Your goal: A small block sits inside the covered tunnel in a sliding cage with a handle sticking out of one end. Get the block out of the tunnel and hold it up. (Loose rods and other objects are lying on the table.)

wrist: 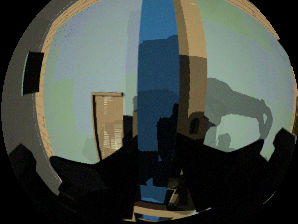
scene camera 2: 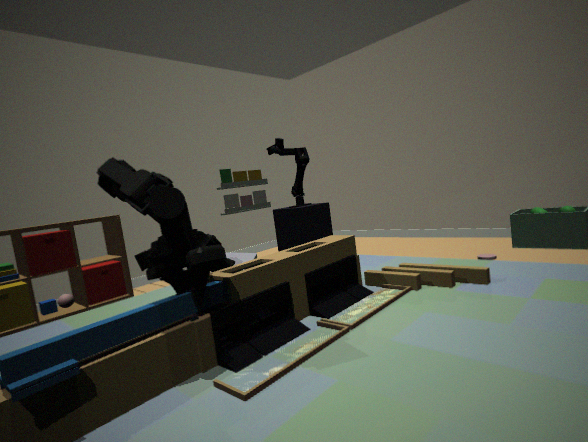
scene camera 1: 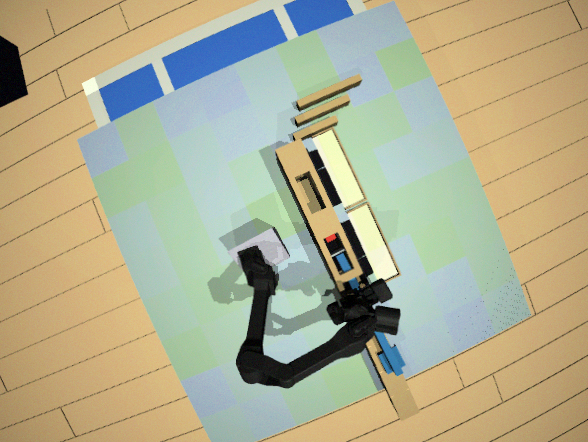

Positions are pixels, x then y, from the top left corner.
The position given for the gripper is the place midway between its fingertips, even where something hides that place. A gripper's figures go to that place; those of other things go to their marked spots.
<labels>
The gripper (scene camera 1: 359, 294): 99 cm from the lens. A blue handle (scene camera 1: 391, 359) is 105 cm from the lens.
</labels>
